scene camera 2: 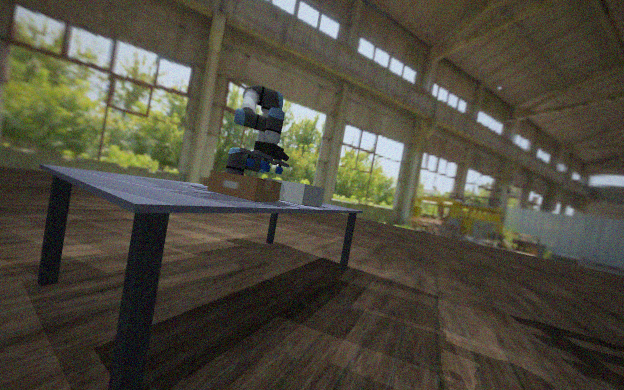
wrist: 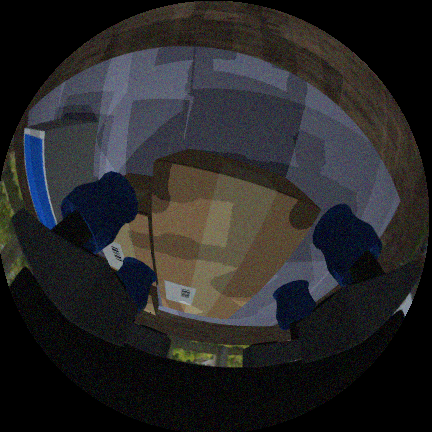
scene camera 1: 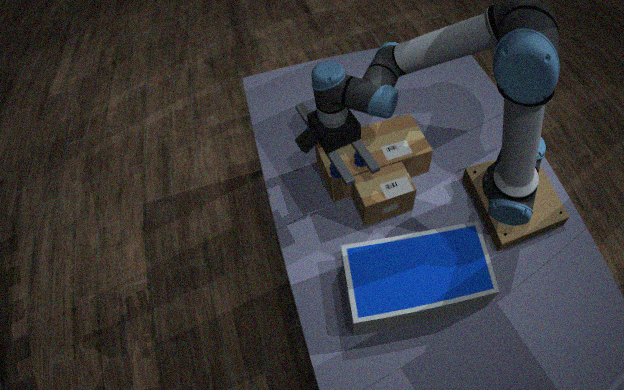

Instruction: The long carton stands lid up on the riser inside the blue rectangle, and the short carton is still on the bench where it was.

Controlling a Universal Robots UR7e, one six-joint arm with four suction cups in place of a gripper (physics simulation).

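Places are measured from the arm's base along level axes (x ahead, y left, z up), in metres.
Pixels of known places: end effector, tool point: (scene camera 2: 264,170) (wrist: 221,260).
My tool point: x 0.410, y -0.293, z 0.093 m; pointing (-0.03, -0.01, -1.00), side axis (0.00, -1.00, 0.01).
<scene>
For each thing: its top centre in the pictures, then the offset to it from my tool point. "*": a spot on its surface instead. Level surfaces: height alone.
- long carton, middle of its top: (wrist: 207,286) (scene camera 1: 373,144) (scene camera 2: 244,175) dx -0.113, dy +0.007, dz -0.042 m
- short carton, middle of its top: (wrist: 121,250) (scene camera 1: 384,183) dx -0.070, dy +0.134, dz -0.042 m
- brown block, surface spot: (scene camera 2: 241,187) * dx -0.055, dy -0.079, dz -0.098 m
- riser with the blue rectangle, middle of its top: (scene camera 1: 422,269) (wrist: 40,208) (scene camera 2: 293,182) dx -0.020, dy +0.401, dz -0.025 m
- grey bench, its level: dz -0.145 m
The long carton (scene camera 1: 409,134) (wrist: 225,225) lies lid up on the bench, its barcode label towards the robot base. The short carton (scene camera 1: 377,196) (wrist: 135,238) stands against its near side, also label up. In scene camera 2 the two show as one brown block (scene camera 2: 241,187). My suction gripper (scene camera 1: 352,162) (scene camera 2: 264,165) (wrist: 219,250) hovers just above the long carton's left end, with a small gap under the blue cups. It holds nothing. The riser with the blue rectangle (scene camera 1: 417,272) (wrist: 36,177) (scene camera 2: 301,193) stands empty in front of the cartons.
The robot base (scene camera 1: 514,201) sits on a wooden plate (scene camera 1: 551,210) at the right of the grey bench (scene camera 1: 471,357) (scene camera 2: 156,195). The bench's left edge runs close to the cartons; beyond it is wooden floor (scene camera 1: 156,189).
</scene>
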